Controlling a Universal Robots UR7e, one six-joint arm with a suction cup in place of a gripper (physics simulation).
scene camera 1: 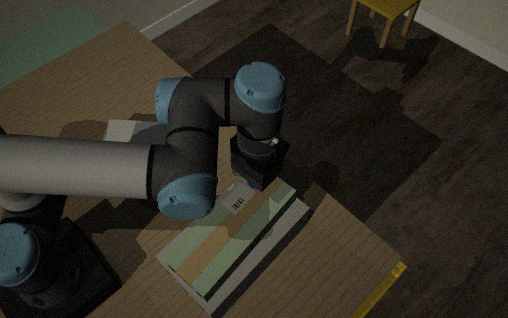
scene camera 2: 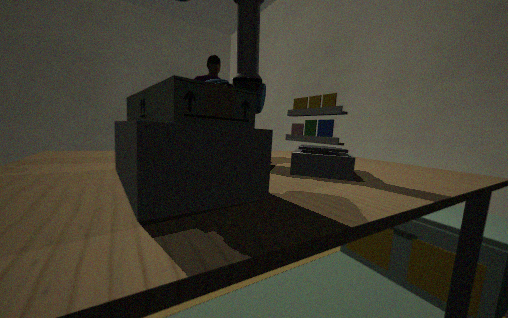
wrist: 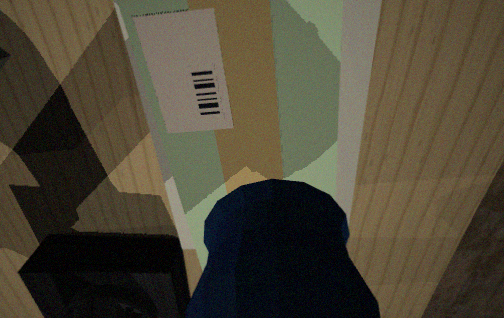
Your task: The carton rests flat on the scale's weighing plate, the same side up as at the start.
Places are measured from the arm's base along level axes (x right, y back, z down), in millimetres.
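Where they show: end effector, tool point: (wrist: 275, 239); arm's base, origin of the base link: (scene camera 1: 53, 277) (wrist: 115, 312).
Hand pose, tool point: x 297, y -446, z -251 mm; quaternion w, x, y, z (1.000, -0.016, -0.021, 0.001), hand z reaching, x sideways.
Observation:
Things, the pixels of their top centre, and the offset from my tool point. Level surfaces: height alone.
- carton, middle of its top: (wrist: 249, 149) (scene camera 2: 178, 95) (scene camera 1: 232, 223) dx -21, dy +65, dz +150 mm
- grey block, middle of its top: (wrist: 252, 114) (scene camera 2: 178, 124) (scene camera 1: 234, 231) dx -22, dy +63, dz +208 mm
- scale, middle of its top: (scene camera 1: 138, 138) (scene camera 2: 321, 146) dx -467, dy +32, dz +248 mm
- wooden table, its level: dz +327 mm
The carton (scene camera 1: 260, 225) (scene camera 2: 150, 104) (wrist: 310, 100), pale green with tan tape and a white barcode label, lies flat on a grey block (scene camera 1: 272, 255) (scene camera 2: 200, 167) (wrist: 357, 95). Up arrows show on its side in scene camera 2. The scale (scene camera 1: 119, 130) (scene camera 2: 322, 166) stands apart from it, partly hidden by the arm in scene camera 1; its weighing plate (scene camera 2: 324, 150) bears no carton. My gripper (scene camera 1: 252, 185) (wrist: 274, 200), a dark blue suction cup, is open and over the far end of the carton. The gap beneath the cup cannot be judged.
The wooden table (scene camera 1: 345, 240) (scene camera 2: 75, 250) (wrist: 425, 125) has an edge beyond the block, and a yellow strip (scene camera 1: 382, 292) at one corner. Wall shelves (scene camera 2: 316, 112) stand behind the scale. A person (scene camera 2: 214, 66) shows behind the carton. A yellow chair (scene camera 1: 392, 6) stands on the floor.

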